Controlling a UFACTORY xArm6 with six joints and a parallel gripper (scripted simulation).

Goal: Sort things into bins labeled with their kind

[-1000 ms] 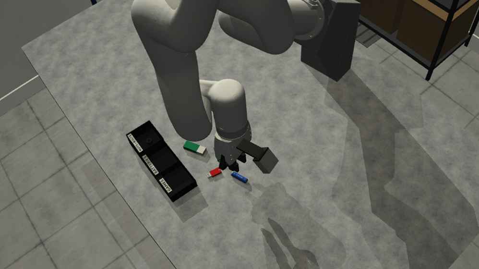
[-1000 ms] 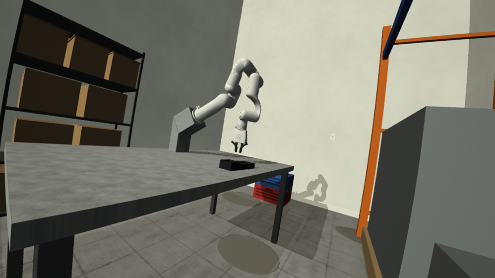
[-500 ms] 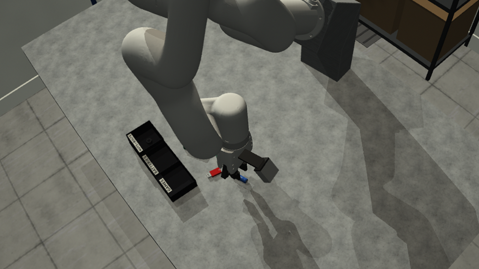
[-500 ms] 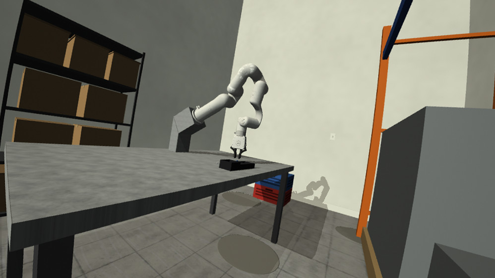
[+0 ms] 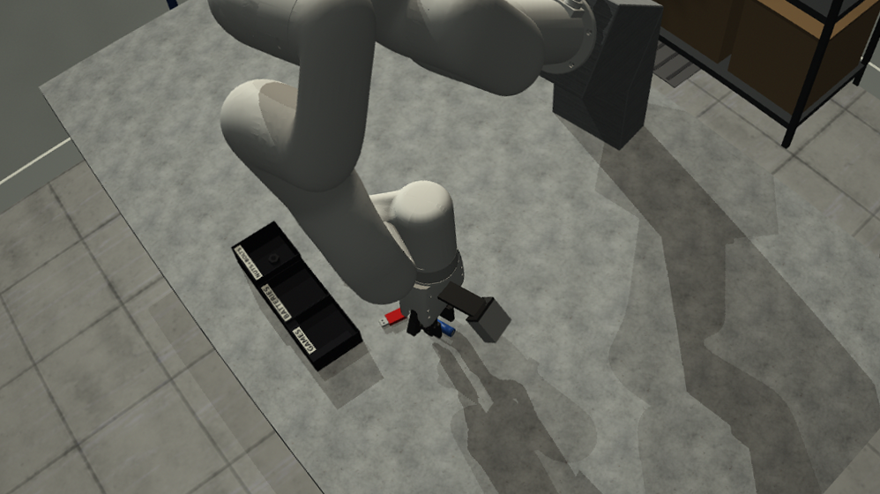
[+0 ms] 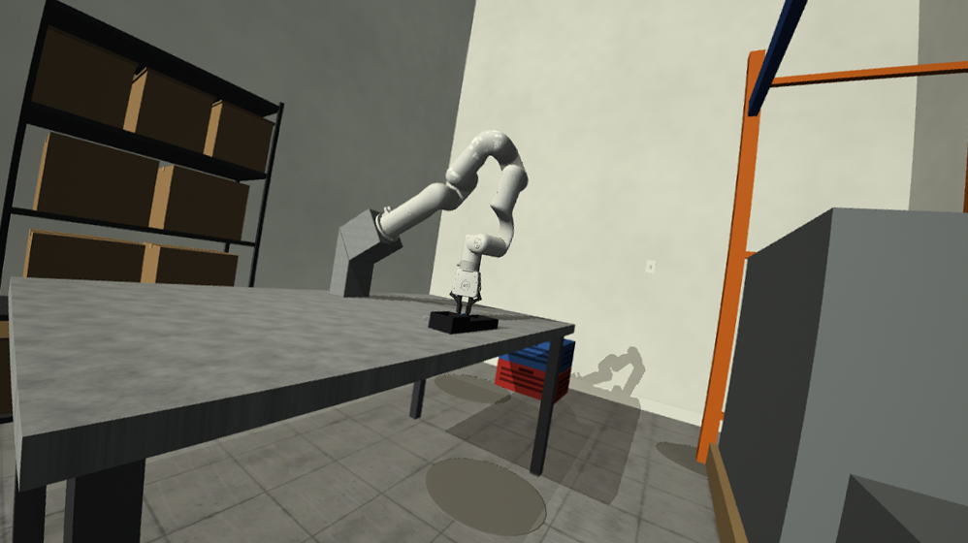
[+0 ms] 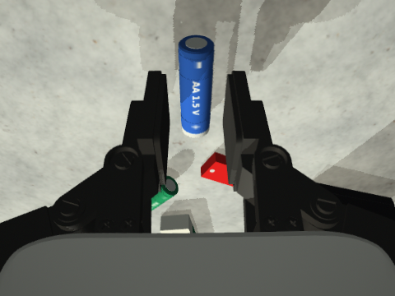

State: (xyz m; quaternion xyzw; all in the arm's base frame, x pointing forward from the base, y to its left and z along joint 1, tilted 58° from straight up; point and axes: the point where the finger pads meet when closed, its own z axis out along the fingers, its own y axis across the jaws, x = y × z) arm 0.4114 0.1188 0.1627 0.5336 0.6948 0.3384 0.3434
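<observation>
The blue battery is 2 cm below my hand. Also, from my hand: white cartridge: 15 cm to the right, 4 cm ahead, 2 cm below; then red USB stick: 6 cm to the right, 5 cm ahead, 3 cm below; then green battery: 10 cm to the right, 2 cm below.
</observation>
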